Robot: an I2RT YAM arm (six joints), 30 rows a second.
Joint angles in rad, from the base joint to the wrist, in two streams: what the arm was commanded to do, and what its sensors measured. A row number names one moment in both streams.
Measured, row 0:
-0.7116, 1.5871, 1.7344, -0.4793, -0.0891, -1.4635
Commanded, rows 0 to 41:
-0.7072, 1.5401, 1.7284, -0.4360, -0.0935, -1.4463
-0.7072, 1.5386, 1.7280, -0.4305, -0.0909, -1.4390
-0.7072, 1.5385, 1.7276, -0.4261, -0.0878, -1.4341
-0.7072, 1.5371, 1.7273, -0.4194, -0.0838, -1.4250
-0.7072, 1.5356, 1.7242, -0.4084, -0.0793, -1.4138
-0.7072, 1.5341, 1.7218, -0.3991, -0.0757, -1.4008
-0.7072, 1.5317, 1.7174, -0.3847, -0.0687, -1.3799
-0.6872, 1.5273, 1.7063, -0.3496, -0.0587, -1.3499
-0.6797, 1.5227, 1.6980, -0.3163, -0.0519, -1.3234
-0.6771, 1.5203, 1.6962, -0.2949, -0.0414, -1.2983
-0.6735, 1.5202, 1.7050, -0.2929, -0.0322, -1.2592
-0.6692, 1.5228, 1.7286, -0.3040, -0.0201, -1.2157
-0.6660, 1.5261, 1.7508, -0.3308, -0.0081, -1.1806
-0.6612, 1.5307, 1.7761, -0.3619, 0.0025, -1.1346
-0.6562, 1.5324, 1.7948, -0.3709, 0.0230, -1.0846
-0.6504, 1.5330, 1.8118, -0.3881, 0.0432, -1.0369
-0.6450, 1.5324, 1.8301, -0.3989, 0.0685, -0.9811
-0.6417, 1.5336, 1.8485, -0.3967, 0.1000, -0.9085
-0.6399, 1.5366, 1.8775, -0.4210, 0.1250, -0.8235
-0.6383, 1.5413, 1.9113, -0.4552, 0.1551, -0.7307
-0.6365, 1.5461, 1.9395, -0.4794, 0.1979, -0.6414
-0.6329, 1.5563, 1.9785, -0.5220, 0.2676, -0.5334
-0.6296, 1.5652, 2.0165, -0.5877, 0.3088, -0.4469
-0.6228, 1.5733, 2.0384, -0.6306, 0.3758, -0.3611
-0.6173, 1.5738, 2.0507, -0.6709, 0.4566, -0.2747
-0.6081, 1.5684, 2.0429, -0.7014, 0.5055, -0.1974
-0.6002, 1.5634, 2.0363, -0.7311, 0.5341, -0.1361
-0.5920, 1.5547, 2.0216, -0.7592, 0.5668, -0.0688
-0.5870, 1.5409, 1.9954, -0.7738, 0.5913, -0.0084
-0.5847, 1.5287, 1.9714, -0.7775, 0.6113, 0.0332
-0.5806, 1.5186, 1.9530, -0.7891, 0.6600, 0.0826
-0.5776, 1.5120, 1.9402, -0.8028, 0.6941, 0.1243
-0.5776, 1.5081, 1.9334, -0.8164, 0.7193, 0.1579
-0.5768, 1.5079, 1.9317, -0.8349, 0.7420, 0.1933
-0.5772, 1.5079, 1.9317, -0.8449, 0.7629, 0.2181
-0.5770, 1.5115, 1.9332, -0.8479, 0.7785, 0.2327
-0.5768, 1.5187, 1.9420, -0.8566, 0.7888, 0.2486
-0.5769, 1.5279, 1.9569, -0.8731, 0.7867, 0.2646
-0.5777, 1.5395, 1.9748, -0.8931, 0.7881, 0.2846
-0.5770, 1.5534, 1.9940, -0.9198, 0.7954, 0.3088
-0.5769, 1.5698, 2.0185, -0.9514, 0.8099, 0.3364
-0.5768, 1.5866, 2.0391, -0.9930, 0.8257, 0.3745
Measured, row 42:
-0.5812, 1.5616, 1.9827, -0.8814, 0.7425, 0.2138
